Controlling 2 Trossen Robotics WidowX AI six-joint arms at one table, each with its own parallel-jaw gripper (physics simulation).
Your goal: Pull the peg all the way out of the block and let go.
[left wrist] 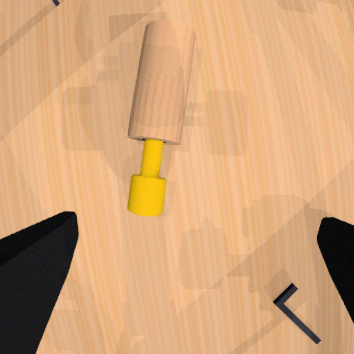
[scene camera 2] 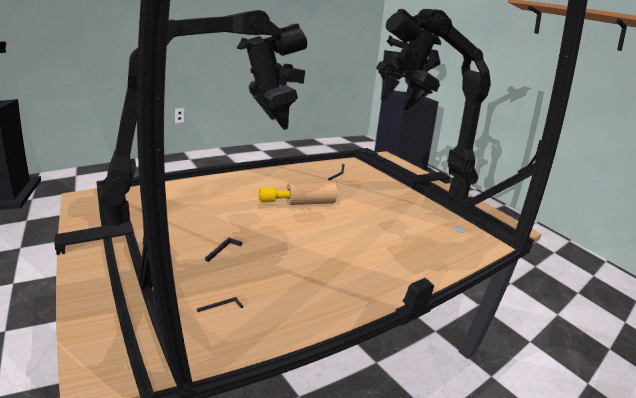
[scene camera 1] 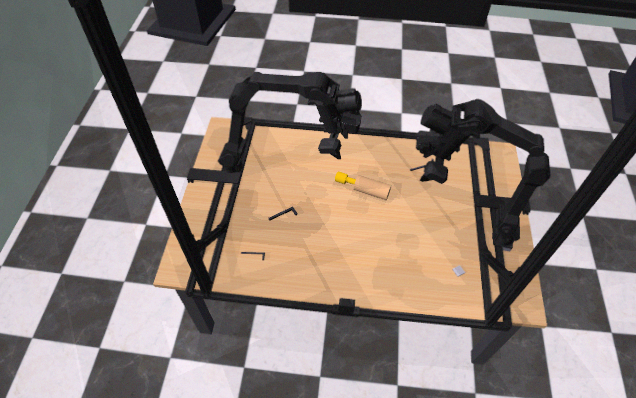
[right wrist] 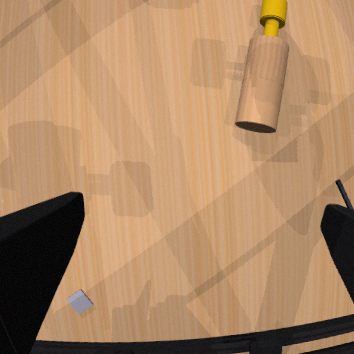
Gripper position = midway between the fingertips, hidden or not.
The left gripper [scene camera 2: 279, 124] is open and holds nothing. Also in view: a yellow peg [left wrist: 146, 190]. The right gripper [scene camera 2: 393, 105] is open and holds nothing. Also in view: a wooden cylinder block [scene camera 2: 324, 192].
The left gripper also shows in the left wrist view [left wrist: 202, 227] and in scene camera 1 [scene camera 1: 343, 148]. The right gripper shows as well in scene camera 1 [scene camera 1: 422, 168] and in the right wrist view [right wrist: 207, 211].
